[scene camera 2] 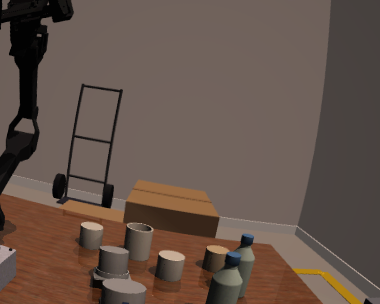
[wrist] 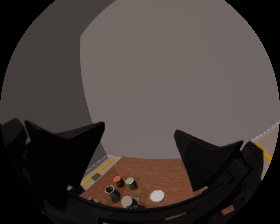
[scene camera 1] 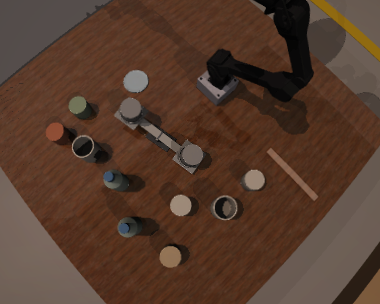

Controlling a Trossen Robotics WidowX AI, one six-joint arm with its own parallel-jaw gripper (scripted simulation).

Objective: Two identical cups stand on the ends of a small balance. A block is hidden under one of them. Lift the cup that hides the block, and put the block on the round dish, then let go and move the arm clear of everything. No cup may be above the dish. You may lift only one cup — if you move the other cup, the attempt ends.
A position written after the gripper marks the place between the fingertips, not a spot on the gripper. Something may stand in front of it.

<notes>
The gripper point(wrist: 141, 130) is open, with nothing in its grasp. Also in view: a balance point(scene camera 1: 146, 125).
</notes>
